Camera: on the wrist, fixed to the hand. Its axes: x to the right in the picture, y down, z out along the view.
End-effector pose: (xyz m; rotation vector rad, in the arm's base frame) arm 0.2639 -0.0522 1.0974 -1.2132 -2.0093 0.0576
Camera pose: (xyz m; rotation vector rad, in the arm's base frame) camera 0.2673 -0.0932 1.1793 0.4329 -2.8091 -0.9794
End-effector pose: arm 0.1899 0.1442 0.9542 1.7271 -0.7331 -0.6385
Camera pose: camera 0.2621 0.1896 0.9209 1.5168 0.6778 -1.9614
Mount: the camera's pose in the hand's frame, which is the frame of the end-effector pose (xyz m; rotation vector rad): 0.0158 -0.0529 -0.0731 -0.4253 -0.3479 -1.5338
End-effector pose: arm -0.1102 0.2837 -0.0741 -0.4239 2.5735 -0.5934
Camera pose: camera -0.1501 0.2564 0.0037 -2.3990 1.5767 -0.3049
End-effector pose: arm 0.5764 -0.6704 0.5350 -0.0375 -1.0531 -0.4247
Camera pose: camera 0.6251 -0.7409 0.5027 0.3558 -1.1526 -2.0811
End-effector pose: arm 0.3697 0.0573 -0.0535 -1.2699 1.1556 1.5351
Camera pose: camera 0.4353 0.0002 -0.0822 -1.4463 -0.4714 0.6852
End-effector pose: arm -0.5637 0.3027 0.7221 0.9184 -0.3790 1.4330
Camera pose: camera -0.5328 0.3728 0.6718 0.7517 -0.1179 -0.2119
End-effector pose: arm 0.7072 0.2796 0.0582 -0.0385 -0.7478 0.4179
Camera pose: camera 0.7851 0.2454 0.0242 0.2097 -0.9819 -1.2233
